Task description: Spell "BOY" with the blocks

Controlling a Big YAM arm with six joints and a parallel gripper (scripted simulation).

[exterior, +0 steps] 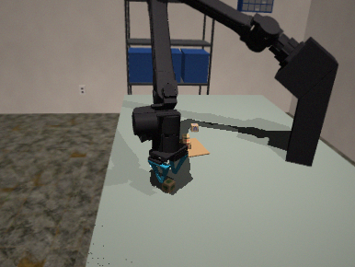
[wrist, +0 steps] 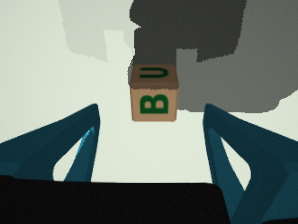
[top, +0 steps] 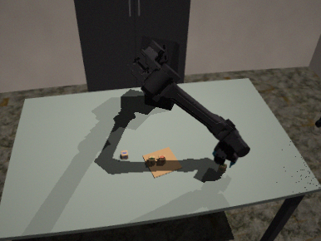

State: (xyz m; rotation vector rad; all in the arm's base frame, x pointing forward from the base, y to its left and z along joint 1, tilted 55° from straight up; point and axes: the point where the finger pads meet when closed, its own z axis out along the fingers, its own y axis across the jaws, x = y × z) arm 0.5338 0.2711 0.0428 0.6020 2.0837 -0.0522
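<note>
Now: the wooden block 4 cm below my hand. The rest, counted from my hand: orange mat (10 cm behind, 26 cm to the right, 5 cm below).
</note>
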